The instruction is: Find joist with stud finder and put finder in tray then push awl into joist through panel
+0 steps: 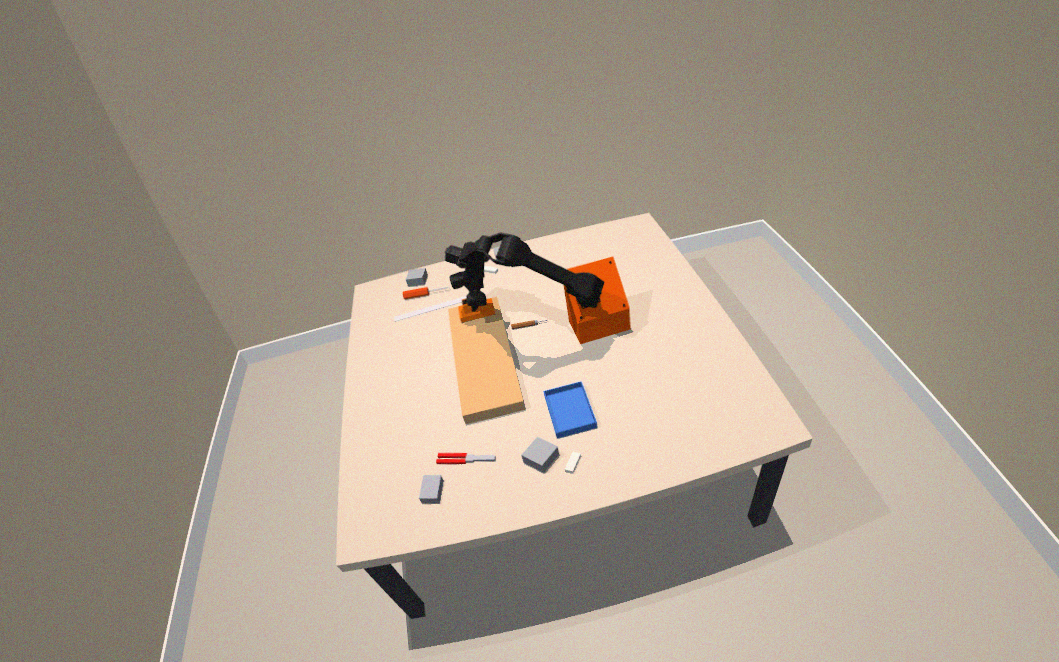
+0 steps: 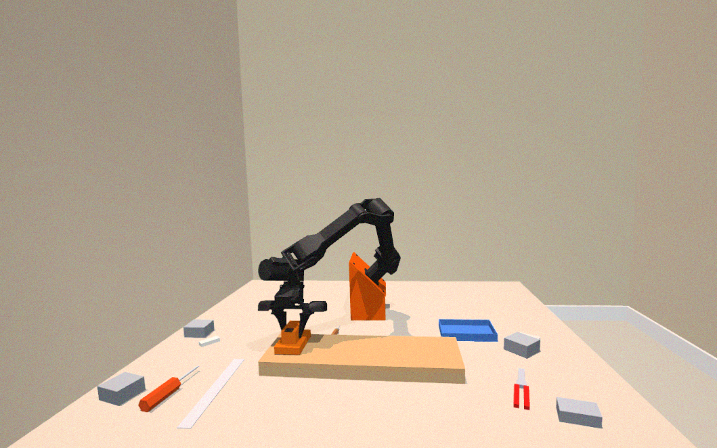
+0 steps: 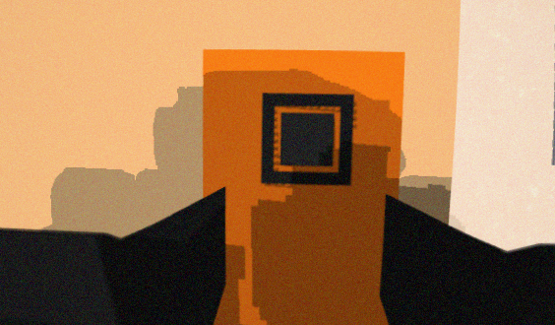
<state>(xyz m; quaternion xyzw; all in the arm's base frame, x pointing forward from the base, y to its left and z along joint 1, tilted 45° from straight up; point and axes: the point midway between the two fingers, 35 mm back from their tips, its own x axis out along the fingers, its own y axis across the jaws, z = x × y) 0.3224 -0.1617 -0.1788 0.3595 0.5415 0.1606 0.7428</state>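
My gripper tip is 130 mm past the blue tray, 530 mm to the right of it and 50 mm above it. The rest, counted from my gripper tip: awl (170 mm behind, 110 mm to the left, 60 mm below); then white ruler (130 mm ahead, 170 mm to the right, 70 mm below); then stud finder (10 mm ahead, 20 mm above).
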